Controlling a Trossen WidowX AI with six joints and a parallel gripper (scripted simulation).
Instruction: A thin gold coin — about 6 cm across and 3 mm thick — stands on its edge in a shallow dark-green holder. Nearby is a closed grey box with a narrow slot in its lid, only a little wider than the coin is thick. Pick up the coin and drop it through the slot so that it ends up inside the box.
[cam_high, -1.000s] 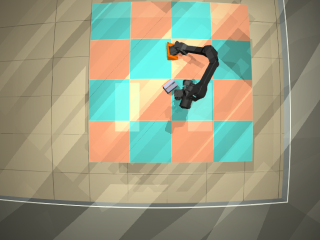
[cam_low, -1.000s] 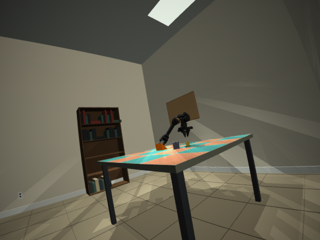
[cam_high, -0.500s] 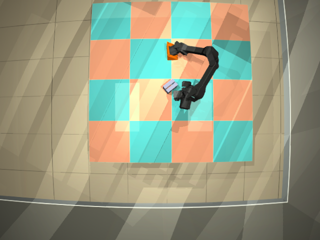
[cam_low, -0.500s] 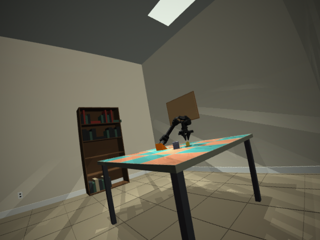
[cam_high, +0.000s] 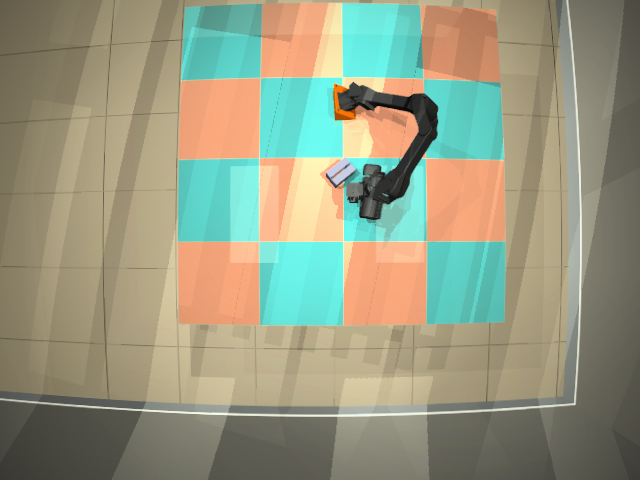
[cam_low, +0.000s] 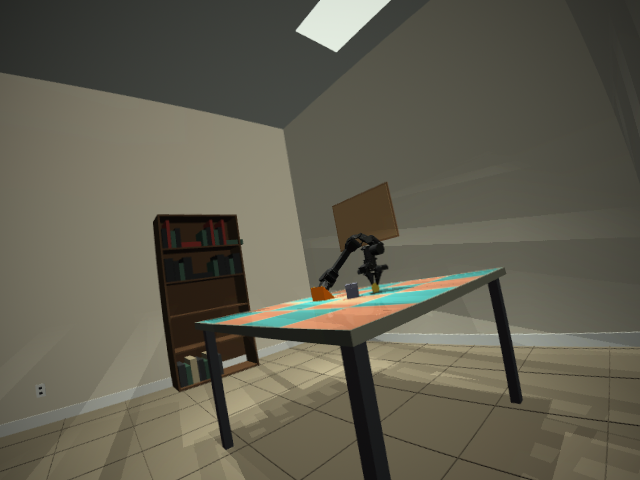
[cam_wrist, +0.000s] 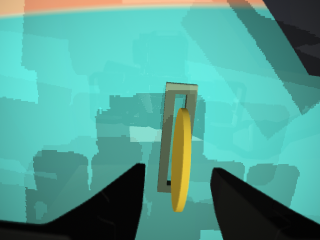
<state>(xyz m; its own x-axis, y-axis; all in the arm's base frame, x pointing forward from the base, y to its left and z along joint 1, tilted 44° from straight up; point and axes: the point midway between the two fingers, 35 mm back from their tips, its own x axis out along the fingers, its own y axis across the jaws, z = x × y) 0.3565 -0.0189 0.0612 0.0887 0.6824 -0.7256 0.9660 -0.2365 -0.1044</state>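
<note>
Right now the gold coin is 20 mm below my gripper tip.
</note>
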